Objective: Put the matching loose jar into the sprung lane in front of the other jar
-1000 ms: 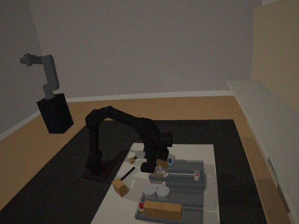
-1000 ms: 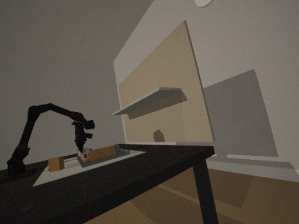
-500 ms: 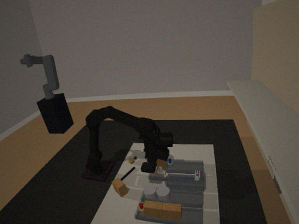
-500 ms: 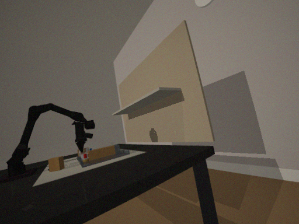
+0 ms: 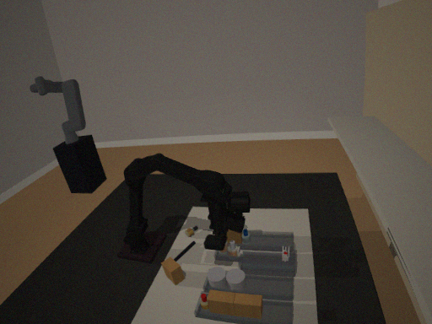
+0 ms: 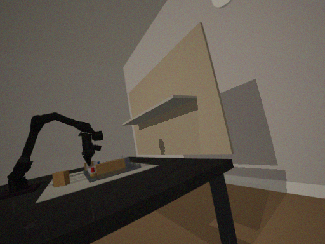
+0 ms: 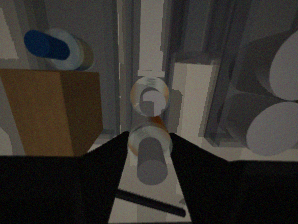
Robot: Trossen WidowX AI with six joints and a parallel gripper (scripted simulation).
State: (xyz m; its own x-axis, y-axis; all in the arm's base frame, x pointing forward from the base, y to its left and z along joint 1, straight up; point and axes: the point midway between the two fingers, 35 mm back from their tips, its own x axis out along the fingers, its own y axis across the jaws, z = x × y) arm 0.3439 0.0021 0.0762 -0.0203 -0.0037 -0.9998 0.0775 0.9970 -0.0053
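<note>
My gripper tip is now 160 mm past the black bar and 50 mm above it. Round my gripper tip: red mark (220 mm ahead, 50 mm to the right, 10 mm above); grey lane (140 mm ahead, 40 mm to the right, 40 mm below).
</note>
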